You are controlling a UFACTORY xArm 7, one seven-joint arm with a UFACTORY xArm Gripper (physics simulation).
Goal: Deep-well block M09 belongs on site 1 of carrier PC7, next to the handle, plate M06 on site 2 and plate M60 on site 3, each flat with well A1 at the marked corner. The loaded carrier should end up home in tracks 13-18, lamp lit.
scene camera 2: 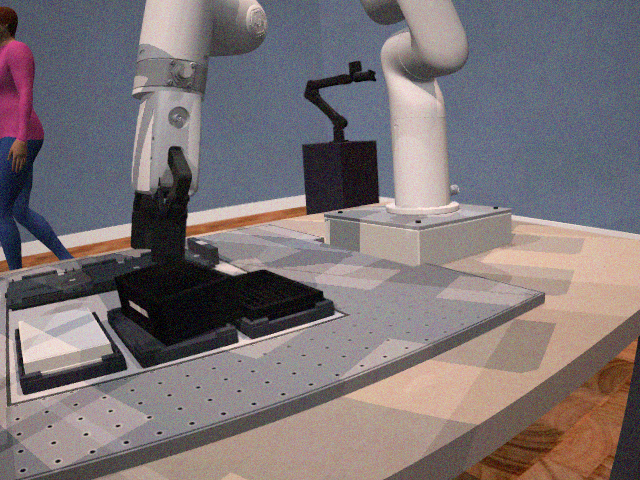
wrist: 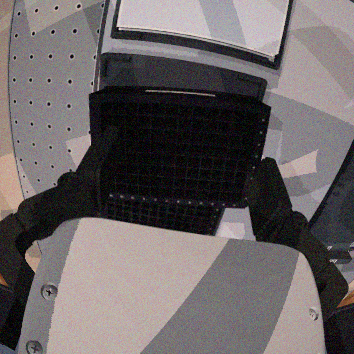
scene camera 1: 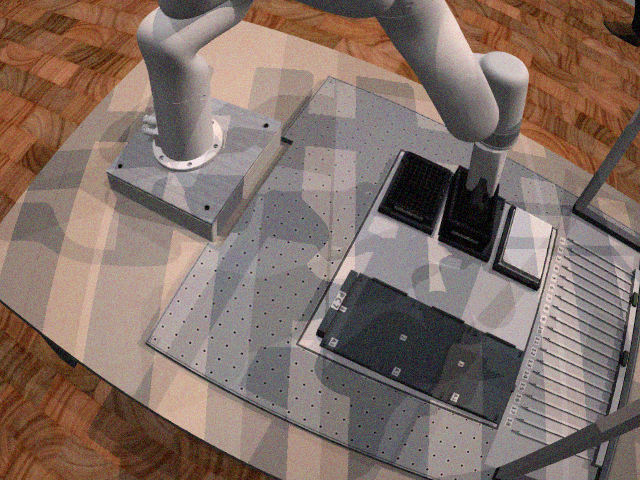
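Pixels of known places: gripper, fingertip midpoint: (scene camera 2: 155,255) (wrist: 189,159) (scene camera 1: 483,199); arm's base, link origin: (scene camera 2: 422,210) (scene camera 1: 187,143).
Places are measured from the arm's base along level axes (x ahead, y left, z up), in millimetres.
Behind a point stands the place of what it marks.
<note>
The tall black deep-well block (scene camera 1: 468,227) @[z 13, x 486, y -16 mm] (scene camera 2: 170,305) @[z 4, x 525, y 102 mm] (wrist: 175,151) @[z 11, x 494, y 40 mm] stands in the middle dark nest. My gripper (scene camera 1: 479,198) @[z 35, x 501, y 31 mm] (scene camera 2: 165,258) @[z 35, x 501, y 31 mm] (wrist: 189,159) @[z 35, x 501, y 31 mm] is open, lowered over the block with one finger on each side of it. A low black well plate (scene camera 1: 415,190) @[z -25, x 391, y 52 mm] (scene camera 2: 276,296) @[z -20, x 403, y 100 mm] sits in the nest toward the robot base. A white-topped plate (scene camera 1: 527,245) @[z -19, x 613, y 11 mm] (scene camera 2: 62,335) @[z -19, x 616, y 34 mm] (wrist: 200,21) @[z -19, x 587, y 25 mm] sits in the nest on the other side. The dark flat carrier (scene camera 1: 418,346) @[z -34, x 452, y -218 mm] (scene camera 2: 56,281) @[z -34, x 549, y -246 mm] (wrist: 337,211) @[z -34, x 400, y -169 mm] lies empty on the deck, its handle end (scene camera 1: 335,305) @[z -15, x 315, y -198 mm] pointing away from the tracks.
The ribbed track deck (scene camera 1: 584,330) @[z -45, x 769, y -108 mm] lies past the carrier's far end. The robot base pedestal (scene camera 1: 196,180) @[z -1, x 48, y -68 mm] (scene camera 2: 421,232) @[z -4, x 137, y 93 mm] stands on the perforated board (scene camera 1: 248,289) @[z -45, x 185, y -200 mm]. Grey frame posts (scene camera 1: 610,160) @[z 134, x 732, y 146 mm] rise at the right. A person in pink (scene camera 2: 15,129) and a black arm on a pedestal (scene camera 2: 338,170) are behind.
</note>
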